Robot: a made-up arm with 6 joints.
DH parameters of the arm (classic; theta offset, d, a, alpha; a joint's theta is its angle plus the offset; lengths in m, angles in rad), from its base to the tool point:
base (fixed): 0.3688 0 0.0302 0
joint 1: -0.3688 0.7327 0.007 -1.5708
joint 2: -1.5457 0 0.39 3.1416
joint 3: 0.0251 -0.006 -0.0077 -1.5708
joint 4: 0 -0.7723 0.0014 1.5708
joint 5: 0 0.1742 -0.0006 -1.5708
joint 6: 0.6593 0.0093 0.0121 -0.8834
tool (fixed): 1.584 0.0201 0 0
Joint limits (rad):
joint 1: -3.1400..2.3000
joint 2: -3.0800..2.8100
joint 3: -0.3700..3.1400
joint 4: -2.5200..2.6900
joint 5: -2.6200..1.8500
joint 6: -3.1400..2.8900
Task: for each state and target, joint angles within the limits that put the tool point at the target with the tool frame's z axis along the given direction. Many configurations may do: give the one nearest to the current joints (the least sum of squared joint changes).
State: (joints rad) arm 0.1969 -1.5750 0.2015 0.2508 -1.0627 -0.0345
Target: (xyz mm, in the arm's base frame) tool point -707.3 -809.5 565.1 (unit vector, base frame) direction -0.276 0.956 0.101
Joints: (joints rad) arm 0.7645 -2.1722 0.7536 0.8164 -1.1683 -0.4012
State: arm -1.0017 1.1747 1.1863 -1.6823 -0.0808 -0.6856
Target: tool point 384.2 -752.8 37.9 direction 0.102 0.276 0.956
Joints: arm -1.1231 1.7345 1.0048 -1.5299 -0.4399 0.0546
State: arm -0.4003 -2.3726 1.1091 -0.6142 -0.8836 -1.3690
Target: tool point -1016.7 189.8 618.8 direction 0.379 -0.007 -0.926
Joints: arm -0.2994 -2.2760 0.8199 -0.7163 -0.4533 -1.1672
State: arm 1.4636 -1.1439 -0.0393 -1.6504 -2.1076 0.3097
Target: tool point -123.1 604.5 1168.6 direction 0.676 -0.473 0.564
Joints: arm 1.9286 -0.4996 -0.1984 -1.2428 -1.6625 0.1188
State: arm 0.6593 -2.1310 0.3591 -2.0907 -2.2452 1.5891
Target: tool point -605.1 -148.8 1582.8 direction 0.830 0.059 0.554
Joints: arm 0.4022 -1.3071 0.8271 -2.3064 -2.3521 1.6693
